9 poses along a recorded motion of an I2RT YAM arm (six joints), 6.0 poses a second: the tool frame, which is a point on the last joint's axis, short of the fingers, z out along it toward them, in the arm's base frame.
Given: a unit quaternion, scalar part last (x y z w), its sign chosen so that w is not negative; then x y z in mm.
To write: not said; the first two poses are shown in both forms.
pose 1, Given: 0.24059 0.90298 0.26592 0.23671 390.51 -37.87 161.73
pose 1, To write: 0.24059 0.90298 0.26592 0.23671 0.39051 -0.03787 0.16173
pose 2, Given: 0.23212 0.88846 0.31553 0.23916 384.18 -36.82 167.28
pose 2, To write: 0.23212 0.88846 0.31553 0.23916 0.38418 -0.03682 0.16728
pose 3, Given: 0.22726 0.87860 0.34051 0.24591 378.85 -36.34 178.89
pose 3, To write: 0.22726 0.87860 0.34051 0.24591 0.37885 -0.03634 0.17889
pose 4, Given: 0.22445 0.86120 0.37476 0.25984 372.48 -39.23 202.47
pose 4, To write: 0.22445 0.86120 0.37476 0.25984 0.37248 -0.03923 0.20247
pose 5, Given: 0.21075 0.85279 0.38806 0.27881 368.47 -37.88 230.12
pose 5, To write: 0.21075 0.85279 0.38806 0.27881 0.36847 -0.03788 0.23012
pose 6, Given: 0.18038 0.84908 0.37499 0.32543 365.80 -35.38 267.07
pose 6, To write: 0.18038 0.84908 0.37499 0.32543 0.36580 -0.03538 0.26707
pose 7, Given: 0.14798 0.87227 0.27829 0.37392 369.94 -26.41 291.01
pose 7, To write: 0.14798 0.87227 0.27829 0.37392 0.36994 -0.02641 0.29101
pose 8, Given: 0.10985 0.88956 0.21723 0.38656 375.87 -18.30 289.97
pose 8, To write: 0.10985 0.88956 0.21723 0.38656 0.37587 -0.01830 0.28997
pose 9, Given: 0.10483 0.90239 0.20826 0.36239 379.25 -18.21 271.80
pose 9, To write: 0.10483 0.90239 0.20826 0.36239 0.37925 -0.01821 0.27180
